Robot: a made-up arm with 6 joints. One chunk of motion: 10 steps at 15 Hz.
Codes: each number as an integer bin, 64 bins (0 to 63) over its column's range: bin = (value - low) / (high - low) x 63, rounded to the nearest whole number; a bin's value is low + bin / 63 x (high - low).
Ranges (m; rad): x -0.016..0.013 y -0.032..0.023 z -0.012..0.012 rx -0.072..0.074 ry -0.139..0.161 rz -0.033..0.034
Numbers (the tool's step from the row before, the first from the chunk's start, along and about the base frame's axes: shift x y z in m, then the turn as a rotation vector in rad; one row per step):
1: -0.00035 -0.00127 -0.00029 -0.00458 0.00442 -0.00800
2: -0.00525 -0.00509 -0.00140 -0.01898 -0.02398 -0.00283
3: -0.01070 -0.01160 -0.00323 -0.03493 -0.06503 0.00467
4: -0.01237 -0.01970 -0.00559 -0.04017 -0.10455 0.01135
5: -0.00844 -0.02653 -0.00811 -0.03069 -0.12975 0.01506
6: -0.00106 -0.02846 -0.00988 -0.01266 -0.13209 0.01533
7: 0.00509 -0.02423 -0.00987 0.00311 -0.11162 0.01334
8: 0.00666 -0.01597 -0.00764 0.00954 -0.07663 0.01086
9: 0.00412 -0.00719 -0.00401 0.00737 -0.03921 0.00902
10: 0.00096 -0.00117 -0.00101 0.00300 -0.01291 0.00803
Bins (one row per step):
1: 34 35 31 29 30 24
2: 23 31 28 23 24 28
3: 12 23 23 16 16 35
4: 8 14 17 14 7 42
5: 16 6 10 18 2 45
6: 32 4 6 26 1 45
7: 46 9 6 32 6 44
8: 49 18 11 35 13 41
9: 44 28 21 34 21 40
10: 37 35 29 32 26 39

